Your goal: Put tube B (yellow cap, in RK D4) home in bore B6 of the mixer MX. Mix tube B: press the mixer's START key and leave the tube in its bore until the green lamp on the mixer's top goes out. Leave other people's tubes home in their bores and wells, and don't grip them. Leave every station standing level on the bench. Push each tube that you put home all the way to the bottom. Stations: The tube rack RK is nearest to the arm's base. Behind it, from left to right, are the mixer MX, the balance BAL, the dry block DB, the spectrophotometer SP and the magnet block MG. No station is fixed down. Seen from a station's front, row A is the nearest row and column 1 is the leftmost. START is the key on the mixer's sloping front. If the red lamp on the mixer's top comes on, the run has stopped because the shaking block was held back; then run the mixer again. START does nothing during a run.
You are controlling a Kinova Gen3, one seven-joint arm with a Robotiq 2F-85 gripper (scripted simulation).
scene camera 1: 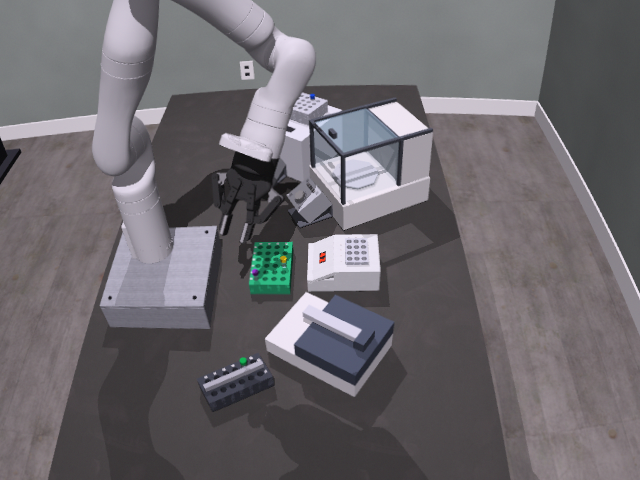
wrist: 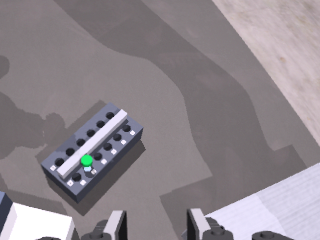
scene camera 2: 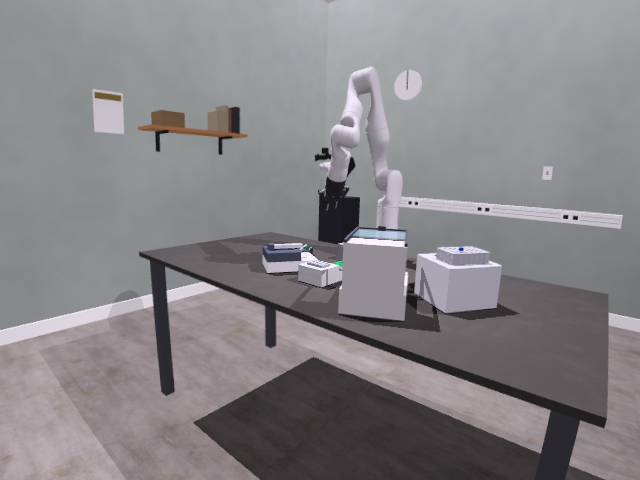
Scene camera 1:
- gripper: 233, 238
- green rack RK: 273, 279
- glass-walled balance: 366, 167
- white mixer MX: 296, 156
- dry block: 346, 257
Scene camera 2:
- glass-walled balance: 374, 280
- white mixer MX: 457, 288
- dry block: 318, 273
